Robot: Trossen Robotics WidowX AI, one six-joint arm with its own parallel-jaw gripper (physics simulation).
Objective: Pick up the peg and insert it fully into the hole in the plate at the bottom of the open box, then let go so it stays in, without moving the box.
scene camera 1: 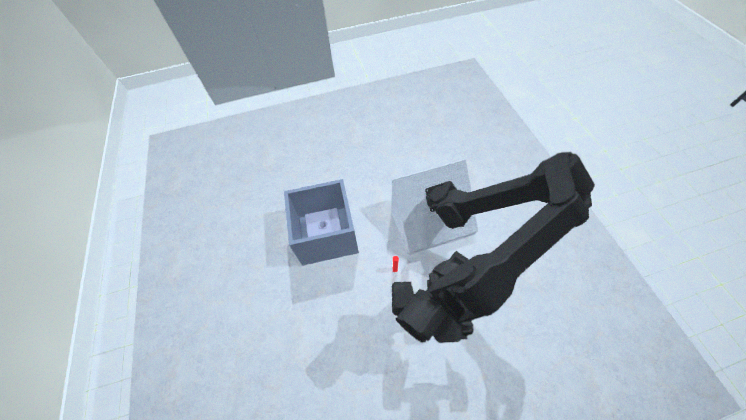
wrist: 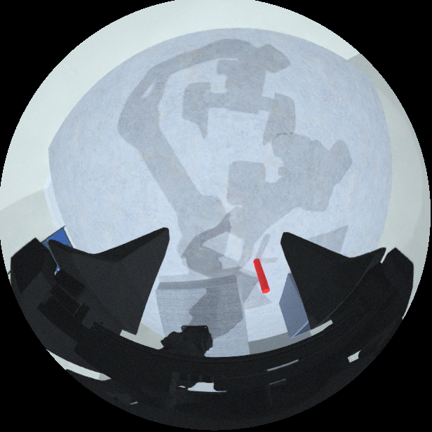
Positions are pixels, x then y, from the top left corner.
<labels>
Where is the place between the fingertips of my gripper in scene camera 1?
At 435, 307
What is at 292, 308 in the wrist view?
A blue-grey box.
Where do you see a pale plate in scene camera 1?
326, 221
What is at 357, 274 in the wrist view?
My gripper.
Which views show the blue-grey box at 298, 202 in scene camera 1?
Scene camera 1 and the wrist view: all of them.
</labels>
